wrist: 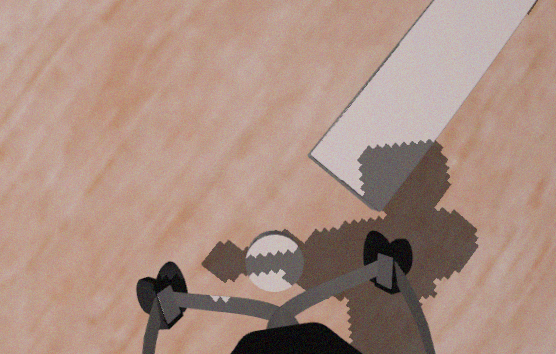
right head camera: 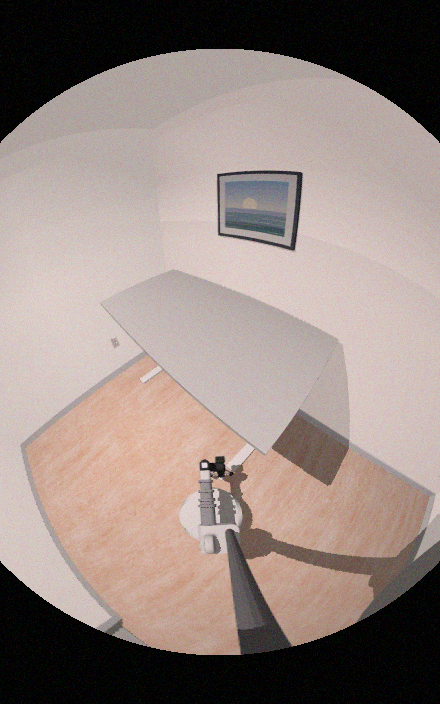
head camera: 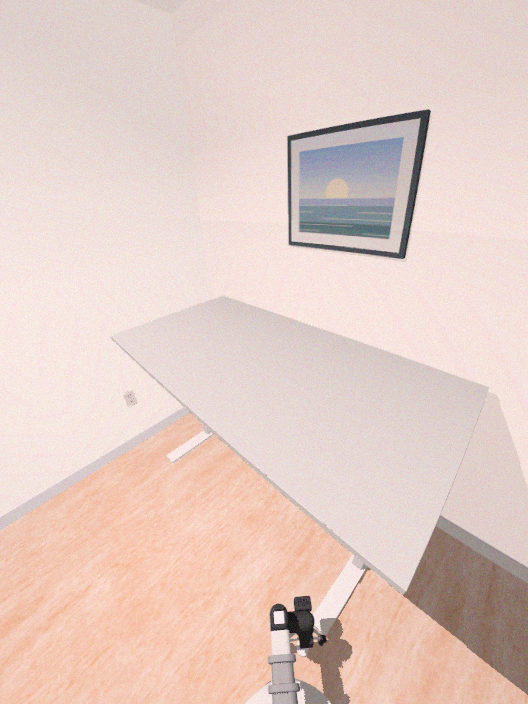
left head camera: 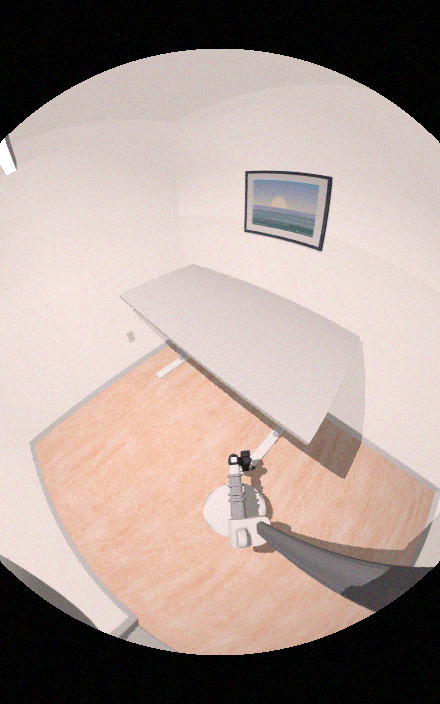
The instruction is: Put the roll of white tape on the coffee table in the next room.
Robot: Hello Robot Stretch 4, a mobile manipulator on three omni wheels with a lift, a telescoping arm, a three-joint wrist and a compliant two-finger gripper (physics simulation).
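Frame: origin at the robot's base, x ahead, y left, z up, level; centimetres.
Seen in the pictures: gripper, fingertip midpoint: (wrist: 274,268).
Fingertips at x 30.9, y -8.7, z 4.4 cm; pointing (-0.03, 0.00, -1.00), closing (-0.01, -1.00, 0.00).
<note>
A point is followed by its place in that frame.
The roll of white tape (wrist: 274,261) @(x 30.2, y -8.7, z -0.3 cm) lies flat on the wood floor in the wrist view, a round white disc partly under the gripper's shadow. A small white piece of it seems to show below the gripper in the head view. My gripper (wrist: 274,268) @(x 30.9, y -8.7, z 4.4 cm) (head camera: 307,641) @(x 30.9, y -8.7, z 4.4 cm) (left head camera: 248,468) @(x 30.9, y -8.7, z 4.4 cm) (right head camera: 222,474) @(x 30.9, y -8.7, z 4.4 cm) is open, its two rubber fingertips wide apart on either side of the tape as seen from the wrist. It holds nothing, and its height above the floor is hard to tell. The coffee table does not show in these views.
A large grey desk (head camera: 318,398) @(x 76.3, y -18.3, z 92.3 cm) (left head camera: 249,332) @(x 80.2, y -11.0, z 92.3 cm) (right head camera: 228,347) @(x 72.6, y -16.4, z 92.3 cm) stands ahead and to the right. Its white foot (wrist: 410,95) (head camera: 341,591) ends close to the tape. Walls with a framed picture (head camera: 346,187) @(x 124.5, y -37.1, z 153.7 cm) rise behind it. A wall end (left head camera: 124,625) shows at the lower left.
</note>
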